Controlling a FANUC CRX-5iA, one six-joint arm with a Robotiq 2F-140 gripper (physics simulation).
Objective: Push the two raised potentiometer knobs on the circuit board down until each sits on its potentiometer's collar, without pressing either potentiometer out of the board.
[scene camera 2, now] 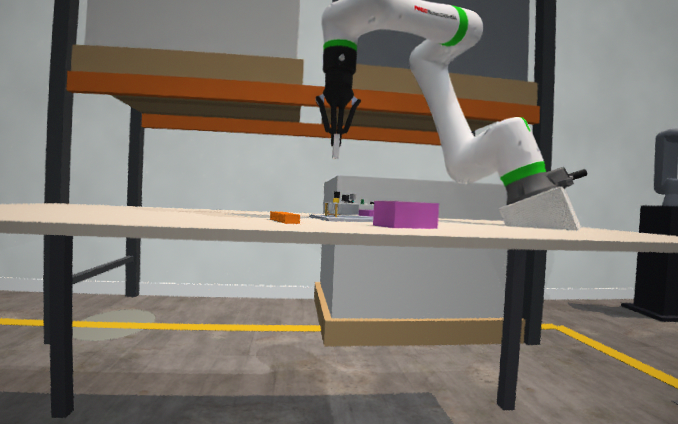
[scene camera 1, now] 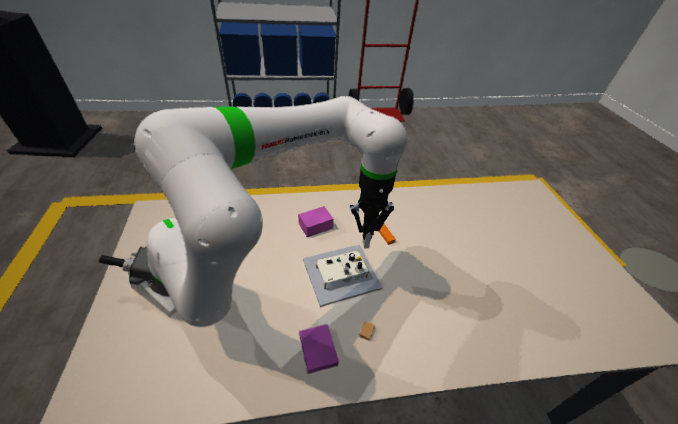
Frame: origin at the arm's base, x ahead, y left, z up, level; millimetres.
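Seen in the pictures: gripper, fingertip midpoint: (scene camera 2: pixel 335 158) (scene camera 1: pixel 365 245); arm's base, origin of the base link: (scene camera 2: pixel 533 198).
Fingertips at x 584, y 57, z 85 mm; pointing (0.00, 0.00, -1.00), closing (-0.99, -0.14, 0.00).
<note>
Offsets run from my fingertips to a thing's top centre. "spot": to the spot under its first point. Level surfaces: height alone.
A white circuit board @(dz -122 mm) (scene camera 1: pixel 334 272) stands on short brass legs on a grey-blue mat @(dz -159 mm) (scene camera 1: pixel 315 285). Near its right end in scene camera 1 are small dark parts; a black knob @(dx -8, dy -2, dz -91 mm) (scene camera 1: pixel 359 265) and a grey-black knob @(dx -53, dy -19, dz -94 mm) (scene camera 1: pixel 347 268) stand up side by side, with another dark round part @(spot: dx -31, dy +37, dz -102 mm) (scene camera 1: pixel 352 256) behind them. How far each knob stands above its collar is too small to tell. In scene camera 2 the board's parts overlap, and a black-topped part @(spot: dx -7, dy +6, dz -102 mm) (scene camera 2: pixel 336 195) stands highest. My gripper (scene camera 1: pixel 367 242) (scene camera 2: pixel 335 154) points down, shut and empty, above the board's level and apart from it.
A purple block @(dx -162, dy +238, dz -113 mm) (scene camera 1: pixel 316 221) (scene camera 2: pixel 406 215) lies behind the mat in scene camera 1, and another purple block @(dx -138, dy -257, dz -143 mm) (scene camera 1: pixel 319 348) lies in front. An orange bar @(dx +100, dy +226, dz -148 mm) (scene camera 1: pixel 387 234) (scene camera 2: pixel 285 217) lies right of the gripper. A small tan block @(dx +7, dy -201, dz -151 mm) (scene camera 1: pixel 367 330) lies in front of the mat.
</note>
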